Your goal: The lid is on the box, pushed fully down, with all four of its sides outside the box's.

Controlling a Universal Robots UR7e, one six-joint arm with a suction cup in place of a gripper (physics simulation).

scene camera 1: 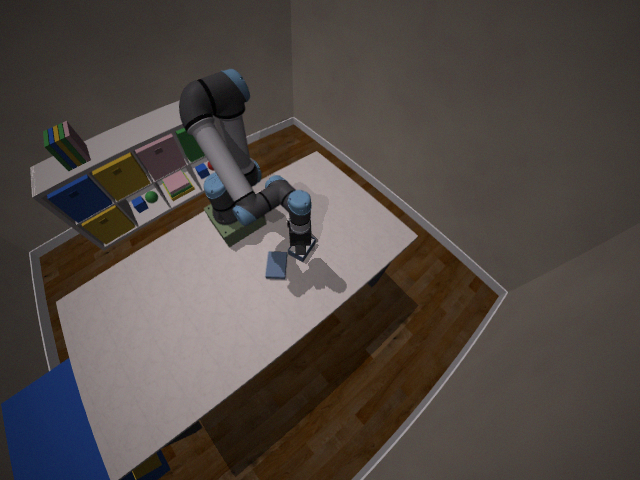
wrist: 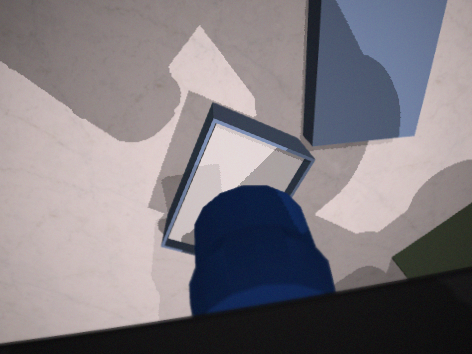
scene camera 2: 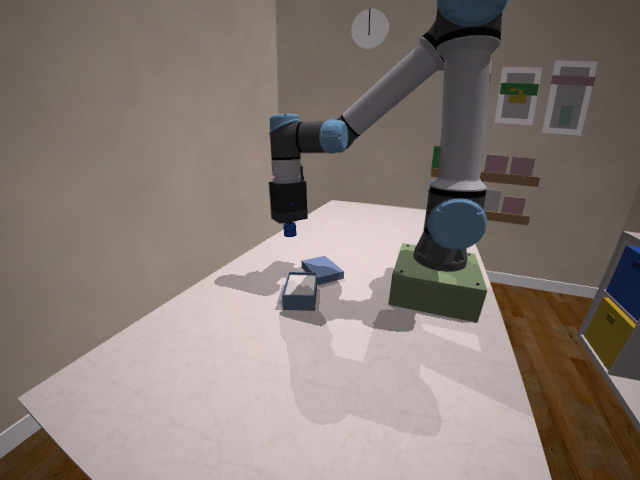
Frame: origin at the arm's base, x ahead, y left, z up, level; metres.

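Where they show: hand, its tool point: (wrist: 250,234) (scene camera 2: 290,235); arm's base, origin of its link: (scene camera 1: 228,212) (scene camera 2: 439,259).
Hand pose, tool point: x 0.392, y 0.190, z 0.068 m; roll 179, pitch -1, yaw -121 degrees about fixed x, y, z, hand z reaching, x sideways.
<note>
Things, the pixels of their top centre, and the offset from my tool point. Level surfaces: height alone.
- lid, centre of its top: (wrist: 377,58) (scene camera 2: 321,265) (scene camera 1: 276,264) 0.138 m down, 0.041 m back, 0.113 m right
- box, centre of its top: (wrist: 233,206) (scene camera 2: 300,282) (scene camera 1: 301,244) 0.117 m down, 0.058 m back, 0.042 m left
- white table, height of its surface: 0.165 m down
The lid (scene camera 1: 276,265) (scene camera 2: 323,268) (wrist: 370,75) is a flat blue slab lying top side up on the table, beside the box and apart from it. The box (scene camera 1: 295,255) (scene camera 2: 299,301) (wrist: 260,130) has dark blue walls and a whitish inside, stands upright with its top open, and is turned at an angle to the lid. My gripper, a dark blue suction cup (scene camera 2: 290,232) (wrist: 255,205), hangs well above the table with nothing on it. It covers part of the box in the wrist view. The black tool body hides the cup in scene camera 1.
The white table (scene camera 1: 180,335) (scene camera 2: 206,387) bears the arm's green base block (scene camera 1: 237,235) (scene camera 2: 434,302), which stands near the lid and box. A white shelf unit (scene camera 1: 134,126) with coloured bins stands behind the table. A blue surface (scene camera 1: 49,423) adjoins the table's far left end.
</note>
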